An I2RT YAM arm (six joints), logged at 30 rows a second.
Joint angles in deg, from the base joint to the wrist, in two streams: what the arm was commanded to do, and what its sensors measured. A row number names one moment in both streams.
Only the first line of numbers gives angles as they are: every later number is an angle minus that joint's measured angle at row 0.
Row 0, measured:
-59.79 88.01 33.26 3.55 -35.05 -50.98
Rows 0 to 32, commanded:
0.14 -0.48 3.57 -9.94 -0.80 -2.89
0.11 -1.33 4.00 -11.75 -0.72 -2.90
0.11 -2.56 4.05 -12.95 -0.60 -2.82
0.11 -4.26 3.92 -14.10 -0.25 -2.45
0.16 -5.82 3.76 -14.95 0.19 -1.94
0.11 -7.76 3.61 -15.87 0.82 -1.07
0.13 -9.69 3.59 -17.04 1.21 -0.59
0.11 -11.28 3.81 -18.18 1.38 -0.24
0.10 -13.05 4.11 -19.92 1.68 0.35
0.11 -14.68 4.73 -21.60 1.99 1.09
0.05 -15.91 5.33 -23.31 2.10 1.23
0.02 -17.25 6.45 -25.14 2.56 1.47
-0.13 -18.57 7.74 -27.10 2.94 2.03
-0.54 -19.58 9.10 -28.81 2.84 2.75
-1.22 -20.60 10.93 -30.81 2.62 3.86
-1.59 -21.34 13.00 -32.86 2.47 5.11
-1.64 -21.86 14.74 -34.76 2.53 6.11
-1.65 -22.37 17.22 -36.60 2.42 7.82
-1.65 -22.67 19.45 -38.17 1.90 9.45
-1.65 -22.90 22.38 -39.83 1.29 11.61
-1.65 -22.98 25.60 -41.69 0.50 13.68
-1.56 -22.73 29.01 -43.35 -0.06 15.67
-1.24 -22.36 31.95 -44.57 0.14 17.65
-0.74 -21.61 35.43 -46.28 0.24 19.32
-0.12 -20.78 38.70 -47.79 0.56 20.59
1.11 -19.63 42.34 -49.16 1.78 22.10
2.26 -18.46 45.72 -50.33 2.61 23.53
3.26 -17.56 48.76 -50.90 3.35 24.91
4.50 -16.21 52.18 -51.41 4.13 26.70
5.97 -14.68 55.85 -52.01 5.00 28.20
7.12 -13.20 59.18 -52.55 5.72 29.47
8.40 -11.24 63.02 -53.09 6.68 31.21
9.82 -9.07 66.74 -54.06 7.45 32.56
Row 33, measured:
7.21 -12.77 59.60 -50.60 5.73 25.66
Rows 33 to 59, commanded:
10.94 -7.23 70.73 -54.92 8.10 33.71
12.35 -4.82 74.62 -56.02 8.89 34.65
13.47 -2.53 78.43 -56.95 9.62 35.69
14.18 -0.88 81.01 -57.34 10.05 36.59
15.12 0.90 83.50 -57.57 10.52 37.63
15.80 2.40 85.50 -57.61 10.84 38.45
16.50 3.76 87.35 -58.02 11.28 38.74
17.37 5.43 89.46 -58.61 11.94 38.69
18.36 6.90 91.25 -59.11 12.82 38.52
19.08 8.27 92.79 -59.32 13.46 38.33
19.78 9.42 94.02 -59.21 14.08 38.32
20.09 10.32 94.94 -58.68 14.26 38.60
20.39 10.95 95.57 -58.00 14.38 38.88
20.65 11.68 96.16 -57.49 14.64 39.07
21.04 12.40 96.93 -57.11 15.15 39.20
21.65 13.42 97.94 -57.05 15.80 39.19
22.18 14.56 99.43 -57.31 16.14 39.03
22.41 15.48 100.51 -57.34 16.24 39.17
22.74 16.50 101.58 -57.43 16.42 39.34
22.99 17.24 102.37 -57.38 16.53 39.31
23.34 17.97 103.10 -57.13 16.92 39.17
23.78 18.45 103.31 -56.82 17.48 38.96
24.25 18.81 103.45 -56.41 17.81 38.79
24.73 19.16 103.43 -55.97 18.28 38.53
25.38 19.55 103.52 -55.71 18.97 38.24
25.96 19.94 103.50 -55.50 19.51 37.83
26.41 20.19 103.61 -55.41 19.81 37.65
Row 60, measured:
24.94 19.84 101.11 -58.62 18.58 38.29
